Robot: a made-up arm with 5 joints.
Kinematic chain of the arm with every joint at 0, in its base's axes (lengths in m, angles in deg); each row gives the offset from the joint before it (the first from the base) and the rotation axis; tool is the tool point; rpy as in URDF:
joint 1: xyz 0.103 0 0.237 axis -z
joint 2: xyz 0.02 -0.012 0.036 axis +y
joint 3: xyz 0.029 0 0.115 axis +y
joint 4: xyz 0.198 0 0.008 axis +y
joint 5: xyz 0.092 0.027 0 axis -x
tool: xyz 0 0 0 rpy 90 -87.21 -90
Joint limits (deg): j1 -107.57..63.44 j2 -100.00..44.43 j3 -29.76..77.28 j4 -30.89..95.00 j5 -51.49..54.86
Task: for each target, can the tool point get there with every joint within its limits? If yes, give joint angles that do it. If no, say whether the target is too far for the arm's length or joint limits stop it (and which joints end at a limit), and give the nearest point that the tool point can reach.
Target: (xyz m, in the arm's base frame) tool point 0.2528 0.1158 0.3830
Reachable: yes | joints -33.17 -42.17 19.01 83.47 -20.79
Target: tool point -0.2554 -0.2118 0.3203
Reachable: no: joint limits stop it (at a limit: joint 2, joint 3, joint 4) | nearest point -0.1710 -0.1619 0.4592 | short by 0.170 m
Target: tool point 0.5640 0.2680 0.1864
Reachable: no: too far | nearest point 0.4440 0.1983 0.2364 | short by 0.148 m
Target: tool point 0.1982 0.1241 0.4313
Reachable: yes | joints -46.99 -70.91 32.52 61.41 45.69
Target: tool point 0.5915 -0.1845 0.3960
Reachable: no: too far | nearest point 0.4740 -0.1401 0.3652 | short by 0.129 m
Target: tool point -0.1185 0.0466 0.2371
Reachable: no: joint limits stop it (at a limit: joint 2, joint 3) | nearest point 0.0387 0.0135 0.1891 | short by 0.168 m
